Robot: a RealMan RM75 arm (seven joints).
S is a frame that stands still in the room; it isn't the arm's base.
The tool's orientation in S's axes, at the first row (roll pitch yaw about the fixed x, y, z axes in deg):
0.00 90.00 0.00
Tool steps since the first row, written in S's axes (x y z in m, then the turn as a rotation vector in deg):
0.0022 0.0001 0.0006 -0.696 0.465 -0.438
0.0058 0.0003 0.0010 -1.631 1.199 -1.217
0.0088 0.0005 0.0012 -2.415 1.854 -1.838
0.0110 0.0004 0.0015 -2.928 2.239 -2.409
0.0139 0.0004 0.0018 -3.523 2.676 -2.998
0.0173 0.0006 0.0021 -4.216 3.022 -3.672
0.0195 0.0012 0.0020 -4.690 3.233 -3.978
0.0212 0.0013 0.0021 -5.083 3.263 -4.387
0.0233 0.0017 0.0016 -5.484 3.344 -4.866
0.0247 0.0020 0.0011 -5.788 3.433 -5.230
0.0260 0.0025 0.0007 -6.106 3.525 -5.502
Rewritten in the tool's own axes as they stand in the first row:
-0.0006 0.0001 0.0022 0.438 0.465 -0.696
-0.0010 0.0003 0.0058 1.217 1.199 -1.631
-0.0012 0.0005 0.0088 1.838 1.854 -2.415
-0.0015 0.0004 0.0110 2.409 2.239 -2.928
-0.0018 0.0004 0.0139 2.998 2.676 -3.523
-0.0021 0.0006 0.0173 3.672 3.022 -4.216
-0.0020 0.0012 0.0195 3.978 3.233 -4.690
-0.0021 0.0013 0.0212 4.387 3.263 -5.083
-0.0016 0.0017 0.0233 4.866 3.344 -5.484
-0.0011 0.0020 0.0247 5.230 3.433 -5.788
-0.0007 0.0025 0.0260 5.502 3.525 -6.106

